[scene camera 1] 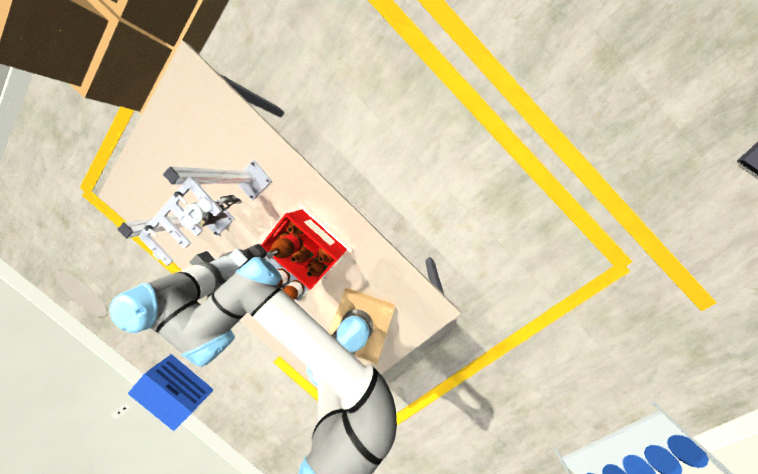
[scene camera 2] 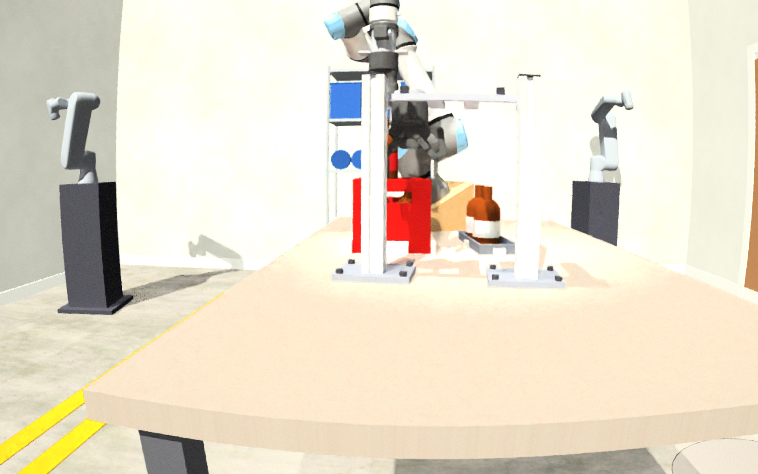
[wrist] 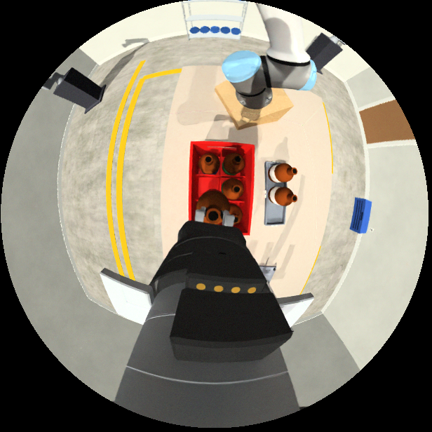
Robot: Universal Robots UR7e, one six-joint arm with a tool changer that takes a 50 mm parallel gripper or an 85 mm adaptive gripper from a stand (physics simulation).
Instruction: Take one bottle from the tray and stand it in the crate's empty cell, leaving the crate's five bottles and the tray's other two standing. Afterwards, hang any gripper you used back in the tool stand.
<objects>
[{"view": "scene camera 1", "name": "adaptive gripper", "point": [195,213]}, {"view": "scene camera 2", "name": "adaptive gripper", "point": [409,128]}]
</objects>
